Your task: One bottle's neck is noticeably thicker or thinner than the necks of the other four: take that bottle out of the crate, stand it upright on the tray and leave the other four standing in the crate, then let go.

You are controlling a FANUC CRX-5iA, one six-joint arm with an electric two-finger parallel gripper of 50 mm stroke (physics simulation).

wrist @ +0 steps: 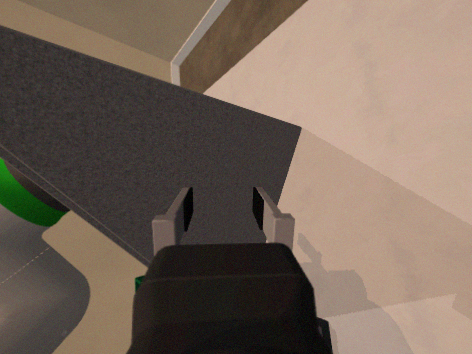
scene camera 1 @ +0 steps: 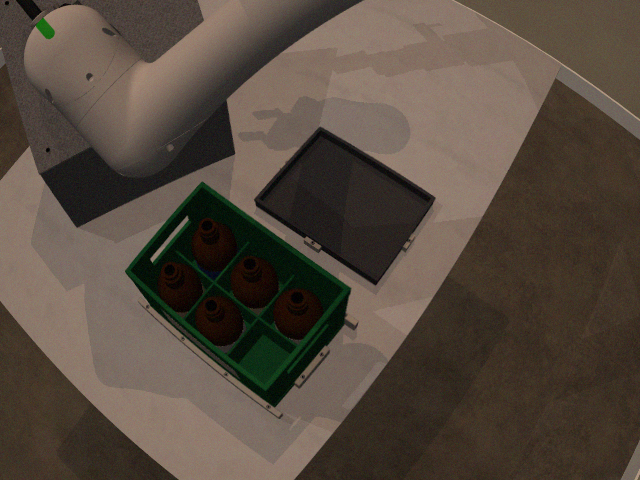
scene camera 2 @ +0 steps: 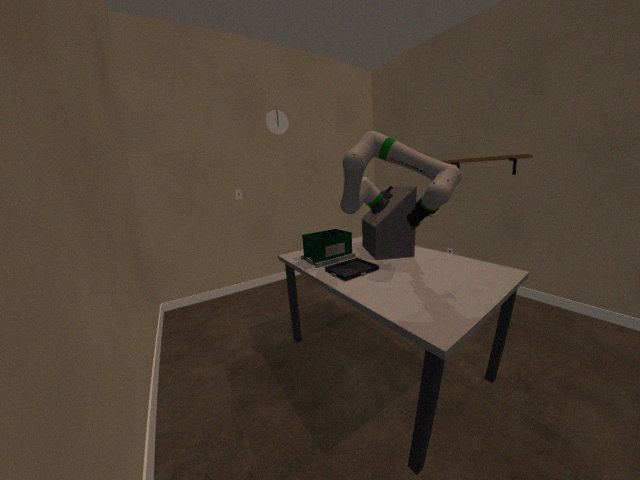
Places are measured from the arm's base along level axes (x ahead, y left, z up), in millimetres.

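Pixels of known places: gripper, between the fingertips: (wrist: 223,199) (scene camera 2: 410,224); arm's base, origin of its link: (scene camera 2: 381,206).
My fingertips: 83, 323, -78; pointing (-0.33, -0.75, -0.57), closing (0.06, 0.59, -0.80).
Ahead of a thing's pixels: the offset from my fingertips to its top centre, as dx, dy, dz. "*": to the spot under its first point. Level surfaces: height alone.
Five brown bottles stand upright in the green crate @[+329, -411, -65] (scene camera 1: 337,319) (scene camera 2: 313,250): back-left bottle @[+244, -366, -78] (scene camera 1: 213,246), front-left bottle @[+245, -454, -78] (scene camera 1: 179,289), back-middle bottle @[+332, -371, -78] (scene camera 1: 254,284), front-middle bottle @[+329, -454, -78] (scene camera 1: 219,322) and back-right bottle @[+414, -369, -78] (scene camera 1: 297,316). The front-right compartment is empty. I cannot tell which neck differs. The black tray @[* +335, -152, -235] (scene camera 1: 341,206) (scene camera 2: 351,268) lies beside the crate with no bottle on it. My gripper (scene camera 2: 412,223) (wrist: 223,199) is open and empty, above the table beside the pedestal, away from crate and tray. The gripper does not show in scene camera 1.
The grey pedestal (scene camera 1: 144,191) (scene camera 2: 390,237) (wrist: 215,150) stands near my fingers and fills much of the wrist view. The arm (scene camera 1: 155,98) (scene camera 2: 413,157) arches above it. Light stops @[* +341, -240, -226] (scene camera 1: 312,243) and rails (scene camera 1: 225,374) edge the tray and crate. The table @[dz -241] (scene camera 2: 465,289) bears them all.
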